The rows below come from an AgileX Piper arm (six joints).
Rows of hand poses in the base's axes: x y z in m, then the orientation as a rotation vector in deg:
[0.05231, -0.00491, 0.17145, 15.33, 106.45, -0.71]
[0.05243, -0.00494, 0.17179, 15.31, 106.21, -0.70]
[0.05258, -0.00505, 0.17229, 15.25, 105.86, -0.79]
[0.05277, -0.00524, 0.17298, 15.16, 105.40, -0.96]
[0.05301, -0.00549, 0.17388, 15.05, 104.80, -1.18]
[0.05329, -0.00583, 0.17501, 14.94, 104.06, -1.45]
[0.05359, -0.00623, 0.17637, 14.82, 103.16, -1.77]
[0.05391, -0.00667, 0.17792, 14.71, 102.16, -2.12]
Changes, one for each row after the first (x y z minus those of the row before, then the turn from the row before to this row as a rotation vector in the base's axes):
[0.00012, -0.00003, 0.00034, -0.02, -0.24, 0.00]
[0.00015, -0.00011, 0.00050, -0.12, -0.34, -0.04]
[0.00019, -0.00019, 0.00069, -0.20, -0.44, -0.07]
[0.00024, -0.00025, 0.00090, -0.25, -0.58, -0.09]
[0.00028, -0.00034, 0.00113, -0.30, -0.71, -0.13]
[0.00030, -0.00040, 0.00136, -0.35, -0.86, -0.17]
[0.00032, -0.00044, 0.00155, -0.37, -0.96, -0.20]

